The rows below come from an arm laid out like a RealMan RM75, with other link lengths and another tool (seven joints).
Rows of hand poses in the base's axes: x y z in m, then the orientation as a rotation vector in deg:
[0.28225 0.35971 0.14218 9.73 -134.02 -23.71]
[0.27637 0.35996 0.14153 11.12 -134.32 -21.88]
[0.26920 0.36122 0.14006 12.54 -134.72 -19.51]
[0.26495 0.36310 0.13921 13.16 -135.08 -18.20]
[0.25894 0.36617 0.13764 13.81 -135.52 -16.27]
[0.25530 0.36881 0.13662 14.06 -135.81 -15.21]
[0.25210 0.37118 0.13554 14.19 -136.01 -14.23]
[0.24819 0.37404 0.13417 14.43 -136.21 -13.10]
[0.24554 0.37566 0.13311 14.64 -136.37 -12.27]
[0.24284 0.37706 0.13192 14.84 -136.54 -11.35]
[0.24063 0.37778 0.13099 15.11 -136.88 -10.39]
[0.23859 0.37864 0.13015 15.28 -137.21 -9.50]
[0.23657 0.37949 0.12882 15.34 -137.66 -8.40]
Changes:
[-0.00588 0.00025 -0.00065 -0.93 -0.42 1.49]
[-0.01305 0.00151 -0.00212 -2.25 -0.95 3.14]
[-0.01730 0.00339 -0.00297 -3.03 -1.36 3.91]
[-0.02331 0.00646 -0.00454 -4.25 -1.85 4.87]
[-0.02695 0.00910 -0.00556 -4.96 -2.15 5.32]
[-0.03015 0.01147 -0.00664 -5.63 -2.35 5.67]
[-0.03406 0.01433 -0.00801 -6.38 -2.57 6.14]
[-0.03671 0.01595 -0.00907 -6.92 -2.76 6.50]
[-0.03941 0.01735 -0.01026 -7.53 -2.96 6.88]
[-0.04162 0.01807 -0.01119 -8.16 -3.34 7.29]
[-0.04366 0.01893 -0.01203 -8.76 -3.70 7.61]
[-0.04568 0.01978 -0.01336 -9.54 -4.16 7.89]

